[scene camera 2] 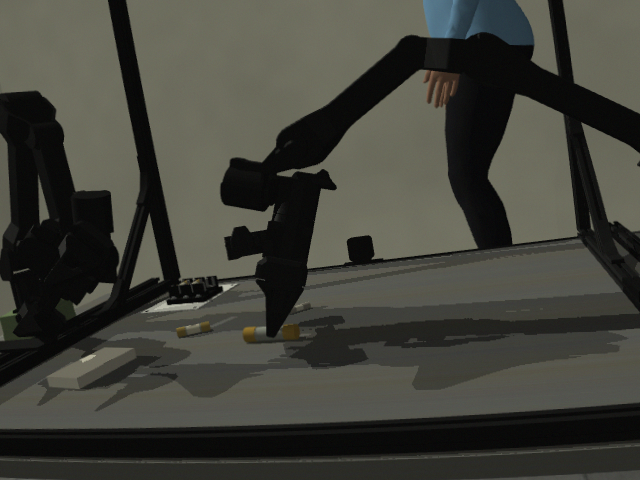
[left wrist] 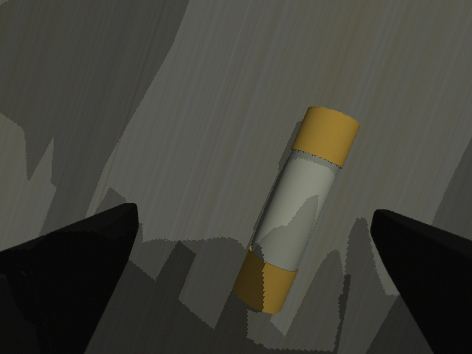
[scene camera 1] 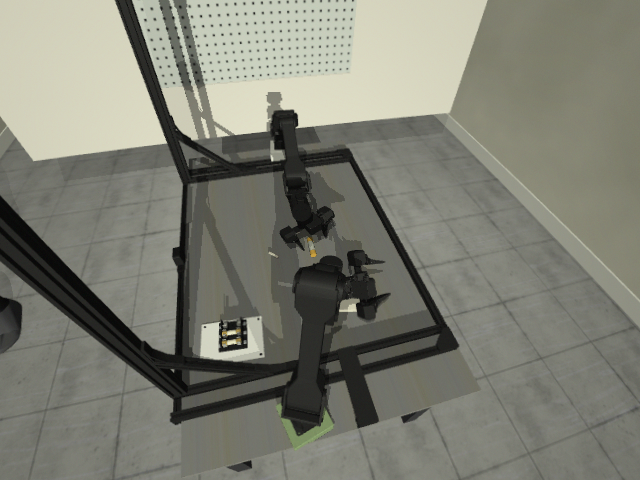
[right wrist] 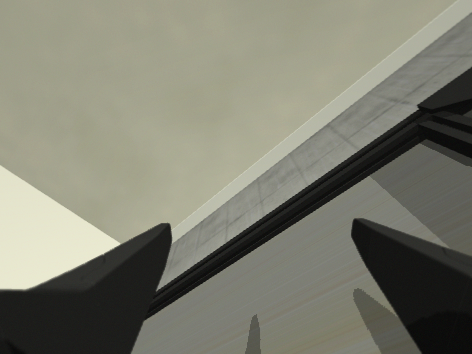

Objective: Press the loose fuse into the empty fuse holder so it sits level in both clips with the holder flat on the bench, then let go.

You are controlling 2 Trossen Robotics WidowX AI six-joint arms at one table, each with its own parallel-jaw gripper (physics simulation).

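Pixels of known places: left gripper, fingertip midpoint: [scene camera 2: 272, 332] [left wrist: 255, 217] [scene camera 1: 314, 243]; right gripper, fingertip midpoint: [scene camera 2: 31, 309] [scene camera 1: 387, 277] [right wrist: 260, 229]; left arm's base, origin of the base link: [scene camera 1: 281, 145]; right arm's base, origin of the base link: [scene camera 1: 304, 415].
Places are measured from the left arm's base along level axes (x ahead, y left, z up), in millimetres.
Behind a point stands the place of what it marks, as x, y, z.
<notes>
A large fuse [scene camera 1: 311, 246] {562, 85, -45} [scene camera 2: 257, 334] {572, 96, -52} [left wrist: 296, 210] {557, 86, -45} with a white body and gold caps lies on the bench. My left gripper [scene camera 1: 314, 242] {547, 98, -49} [scene camera 2: 272, 332] {547, 98, -49} [left wrist: 255, 217] {547, 98, -49} is open right over it; in the left wrist view the fuse lies slantwise between the fingertips, nearer the picture-right one. The black fuse holder [scene camera 1: 232, 334] [scene camera 2: 194, 290] sits on a white plate [scene camera 1: 209, 345] {878, -227, -63} [scene camera 2: 164, 306] {894, -112, -63}; it carries fuses in two rows, and its top row in scene camera 1 looks empty. My right gripper [scene camera 1: 386, 279] {775, 280, 51} [right wrist: 260, 229] {775, 280, 51} is open and empty, above the bench far from the holder.
A smaller gold-capped fuse [scene camera 2: 194, 329] {709, 52, -57} and a small pale piece [scene camera 1: 272, 254] {576, -50, -57} [scene camera 2: 301, 307] {571, -45, -59} lie near the large fuse. A pale block [scene camera 1: 347, 308] {806, 170, -50} [scene camera 2: 93, 366] {761, 216, -50} lies by my right gripper. Black frame rails [scene camera 1: 395, 248] {582, 384, -59} edge the bench, and a black box [scene camera 1: 178, 255] {592, -346, -10} [scene camera 2: 360, 249] {571, -343, -34} stands at one side.
</notes>
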